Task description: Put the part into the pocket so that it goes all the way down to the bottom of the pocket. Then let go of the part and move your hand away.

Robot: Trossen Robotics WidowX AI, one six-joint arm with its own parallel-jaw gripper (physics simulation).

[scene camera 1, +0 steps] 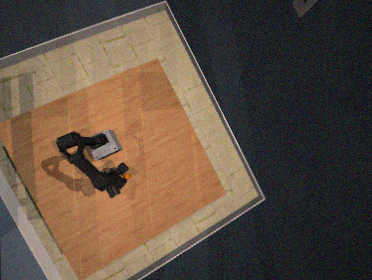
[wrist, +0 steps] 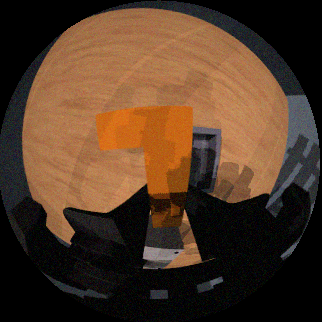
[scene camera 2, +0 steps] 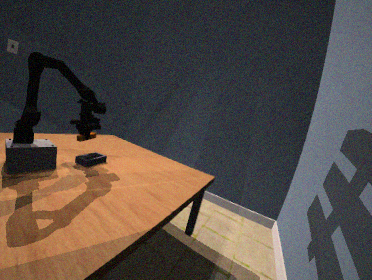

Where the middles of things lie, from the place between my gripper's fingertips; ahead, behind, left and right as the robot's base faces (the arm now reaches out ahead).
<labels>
Now: the orange L-shaped block (wrist: 164, 131) 2 cm to the left of my hand, 1 cm ahead of it and 1 cm above it. Round my hand: dark grey pocket block (wrist: 205, 147) 10 cm below, 8 cm to the right, 2 cm ahead.
</labels>
